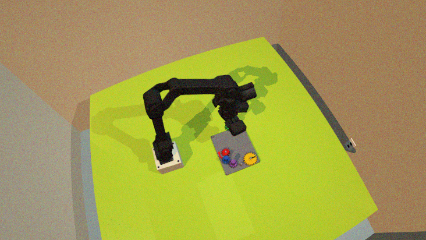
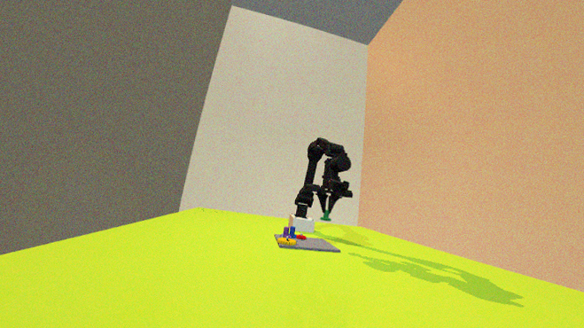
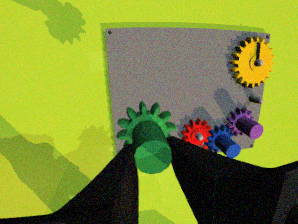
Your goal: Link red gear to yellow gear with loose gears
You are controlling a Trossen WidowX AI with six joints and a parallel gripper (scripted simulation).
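My gripper tip is 4 cm past the purple gear, 14 cm to the left of it and 10 cm above it. Round my gripper tip: blue gear: 7 cm behind, 11 cm to the right, 10 cm below; then green gear: 1 cm below; then red gear: 5 cm behind, 7 cm to the right, 11 cm below.
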